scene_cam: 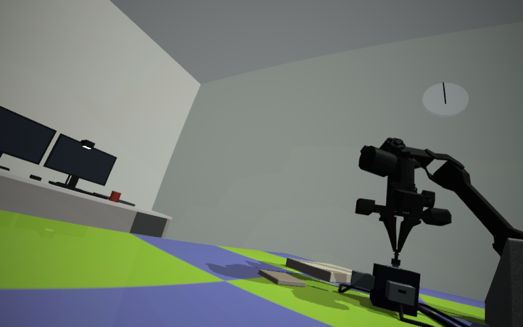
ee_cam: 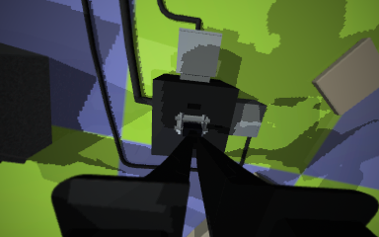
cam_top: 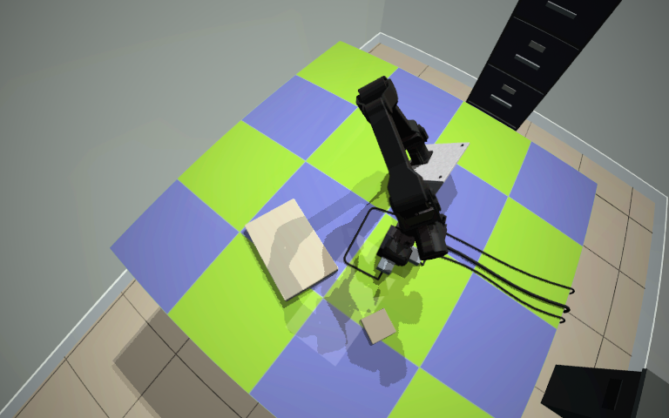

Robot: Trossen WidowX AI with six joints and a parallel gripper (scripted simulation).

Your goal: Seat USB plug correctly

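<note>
My gripper tip is now 2 cm above the USB plug. Round my gripper tip: beige tile 22 cm ahead, 6 cm to the left, 10 cm below; then beige board 15 cm ahead, 26 cm to the right, 10 cm below.
</note>
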